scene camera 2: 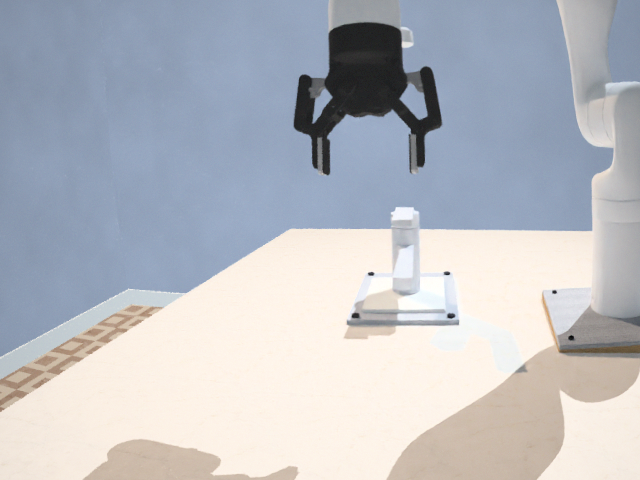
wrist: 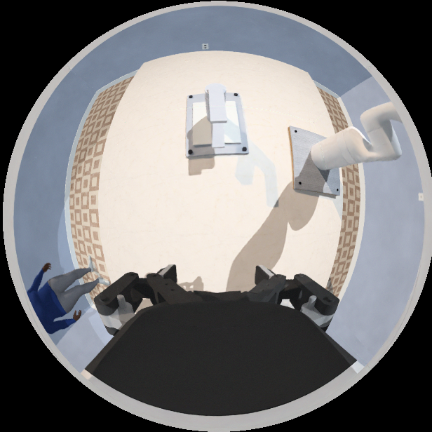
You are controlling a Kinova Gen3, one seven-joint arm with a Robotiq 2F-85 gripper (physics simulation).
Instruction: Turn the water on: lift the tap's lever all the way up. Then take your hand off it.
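Places are measured from the arm's base along level axes (x ahead, y down, z left), in centimetres.
Pixels of known places: gripper, fingertip midpoint: (scene camera 2: pixel 368 174); arm's base at its link origin: (scene camera 2: pixel 619 305).
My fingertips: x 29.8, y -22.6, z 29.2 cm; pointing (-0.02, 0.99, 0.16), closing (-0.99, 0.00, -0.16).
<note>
For each thing: its top centre in the pictures, then the offset to it from my fingertips. "*": a spot on its surface instead. Level surfaces: height alone.
- white tap at a spot on its surface: (scene camera 2: pixel 405 268) * dx +3.1, dy +16.5, dz -22.2 cm
- square plate at its top centre: (scene camera 2: pixel 406 291) dx +5.9, dy +23.5, dz -31.8 cm
- lever at its top centre: (scene camera 2: pixel 403 213) dx +4.7, dy +9.1, dz -26.8 cm
- pale table at its surface level: dy +24.7 cm
A white tap (scene camera 2: pixel 405 268) (wrist: pixel 218 135) stands upright on a square plate (scene camera 2: pixel 403 318) (wrist: pixel 190 120) with dark bolts at its corners. Its spout points towards the viewer in the scene view. The lever (scene camera 2: pixel 403 215) (wrist: pixel 216 106) is a flat white bar on top of the column. It lies low above the spout, seen nearly end-on in the scene view, so its exact tilt is hard to tell. My gripper (scene camera 2: pixel 367 173) (wrist: pixel 215 274) is open and empty, pointing down. It hangs above the level of the tap, apart from the lever, and shows a little left of it in the scene view.
The robot's white base (scene camera 2: pixel 615 258) (wrist: pixel 335 151) stands on a grey mounting plate (scene camera 2: pixel 573 322) (wrist: pixel 304 175) to the right of the tap. The pale table (scene camera 2: pixel 232 361) (wrist: pixel 150 200) has its left edge beside a patterned floor. A person in blue (wrist: pixel 50 305) shows beyond that edge.
</note>
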